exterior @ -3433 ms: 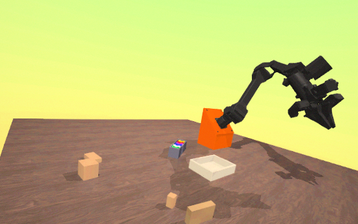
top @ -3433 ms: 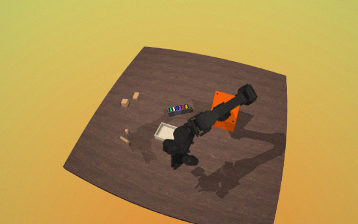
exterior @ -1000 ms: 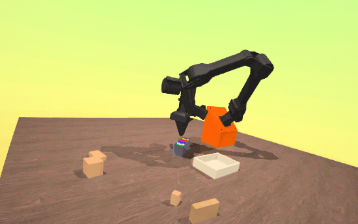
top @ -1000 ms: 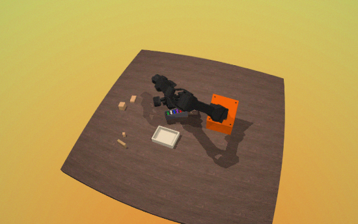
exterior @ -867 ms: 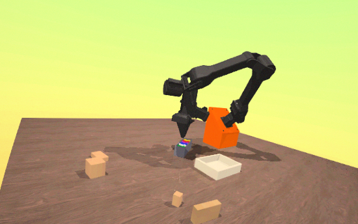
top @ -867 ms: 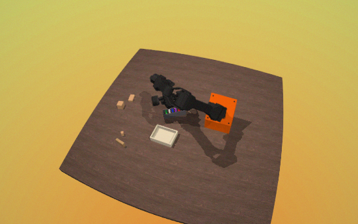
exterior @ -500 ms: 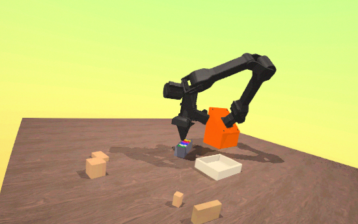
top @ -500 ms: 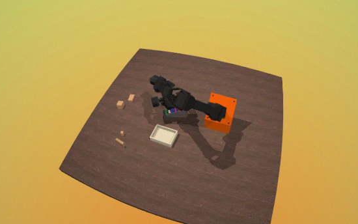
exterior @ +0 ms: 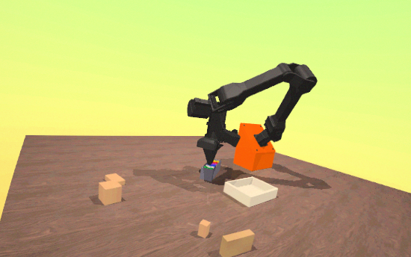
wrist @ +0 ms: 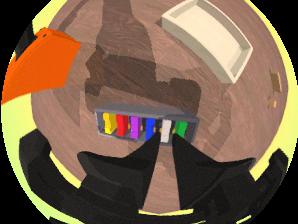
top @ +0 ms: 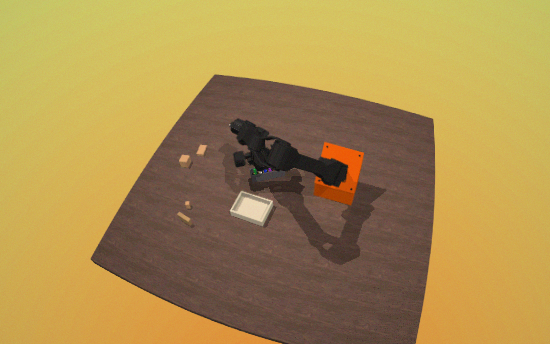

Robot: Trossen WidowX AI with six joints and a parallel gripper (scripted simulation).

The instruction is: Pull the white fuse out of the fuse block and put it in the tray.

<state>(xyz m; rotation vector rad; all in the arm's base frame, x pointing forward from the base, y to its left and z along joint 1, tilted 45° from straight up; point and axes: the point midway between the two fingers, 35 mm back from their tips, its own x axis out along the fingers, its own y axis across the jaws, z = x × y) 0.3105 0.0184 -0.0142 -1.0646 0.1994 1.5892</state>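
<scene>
Now: gripper tip 20 mm above the white fuse. From my gripper tip the other things lie so: white tray (170 mm to the left, 40 mm below, 20 mm behind).
</scene>
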